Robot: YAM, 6 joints.
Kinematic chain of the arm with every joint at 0, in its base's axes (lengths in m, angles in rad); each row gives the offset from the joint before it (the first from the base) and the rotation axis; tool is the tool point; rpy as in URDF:
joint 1: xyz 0 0 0.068 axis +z
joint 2: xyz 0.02 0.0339 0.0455 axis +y
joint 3: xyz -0.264 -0.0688 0 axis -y
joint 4: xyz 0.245 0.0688 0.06 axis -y
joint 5: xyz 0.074 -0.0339 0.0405 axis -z
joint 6: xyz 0.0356 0 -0.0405 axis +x
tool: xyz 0 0 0 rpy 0 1.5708 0
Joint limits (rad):
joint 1: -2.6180..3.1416
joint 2: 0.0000..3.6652
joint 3: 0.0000..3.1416
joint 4: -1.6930..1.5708
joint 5: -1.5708..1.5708
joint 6: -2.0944..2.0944
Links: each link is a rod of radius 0.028 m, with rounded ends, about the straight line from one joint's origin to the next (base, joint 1, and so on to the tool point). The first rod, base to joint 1, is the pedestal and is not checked.
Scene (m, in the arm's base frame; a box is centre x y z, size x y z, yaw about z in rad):
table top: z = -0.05
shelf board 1: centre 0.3 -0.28 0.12 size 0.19 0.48 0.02 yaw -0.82
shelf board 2: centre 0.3 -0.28 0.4 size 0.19 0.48 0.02 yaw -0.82
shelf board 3: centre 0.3 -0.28 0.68 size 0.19 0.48 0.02 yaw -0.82
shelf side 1: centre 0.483 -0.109 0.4 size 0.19 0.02 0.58 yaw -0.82
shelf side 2: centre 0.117 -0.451 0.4 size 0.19 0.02 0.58 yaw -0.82
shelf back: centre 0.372 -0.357 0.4 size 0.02 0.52 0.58 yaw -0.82
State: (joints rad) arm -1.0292 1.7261 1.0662 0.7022 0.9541 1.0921
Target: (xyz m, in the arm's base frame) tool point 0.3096 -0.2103 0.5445
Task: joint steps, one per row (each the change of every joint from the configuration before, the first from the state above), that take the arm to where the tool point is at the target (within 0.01 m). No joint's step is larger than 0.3 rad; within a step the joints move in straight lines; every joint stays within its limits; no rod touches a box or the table.
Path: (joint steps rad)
1: -0.0519 -0.2196 -0.1887 -0.0011 0.0528 0.0000
2: -0.0519 -0.2196 -0.1887 -0.0011 0.0528 0.0000
3: -0.0520 -0.2196 -0.1887 -0.0010 0.0529 0.0000
4: 0.2129 0.0459 0.2336 0.0049 -0.0681 0.0000
5: 0.2128 0.0459 0.2335 0.0050 -0.0680 0.0000
6: 0.2128 0.0459 0.2336 0.0050 -0.0681 0.0000
7: 0.2128 0.0459 0.2335 0.0049 -0.0680 0.0000
8: -0.0991 0.2657 0.2510 -0.0052 -0.0468 0.0000
9: -0.0992 0.2657 0.2510 -0.0052 -0.0468 0.0000

